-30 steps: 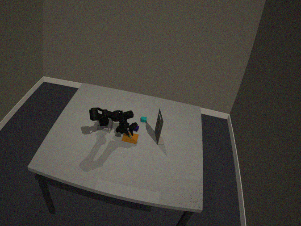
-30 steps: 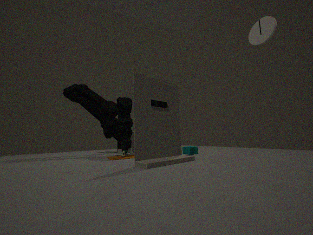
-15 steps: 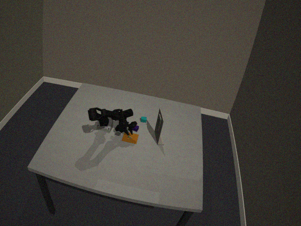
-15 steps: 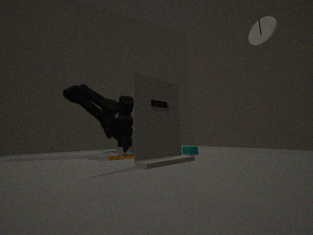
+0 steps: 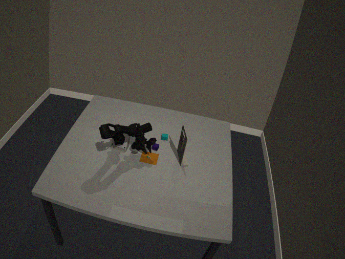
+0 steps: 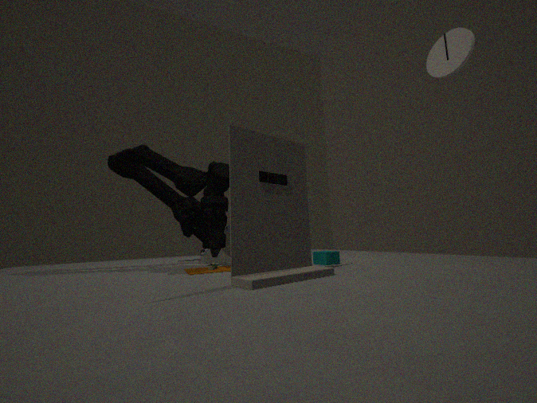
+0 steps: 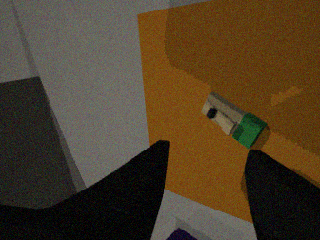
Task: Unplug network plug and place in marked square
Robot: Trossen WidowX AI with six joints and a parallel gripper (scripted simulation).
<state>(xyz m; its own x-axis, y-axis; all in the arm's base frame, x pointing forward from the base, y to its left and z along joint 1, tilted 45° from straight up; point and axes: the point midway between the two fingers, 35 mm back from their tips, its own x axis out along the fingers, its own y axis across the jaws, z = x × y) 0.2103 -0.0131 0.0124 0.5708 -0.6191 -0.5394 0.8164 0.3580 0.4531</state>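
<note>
Now: gripper tip 30 mm above the network plug, 10 mm to the left of it and 10 mm short of it. Also, from my gripper tip: upright panel 220 mm ahead, 80 mm to the left, 70 mm above; purple block 120 mm to the left, 20 mm below, 20 mm ahead; orange marked square 40 mm below, 10 mm ahead.
</note>
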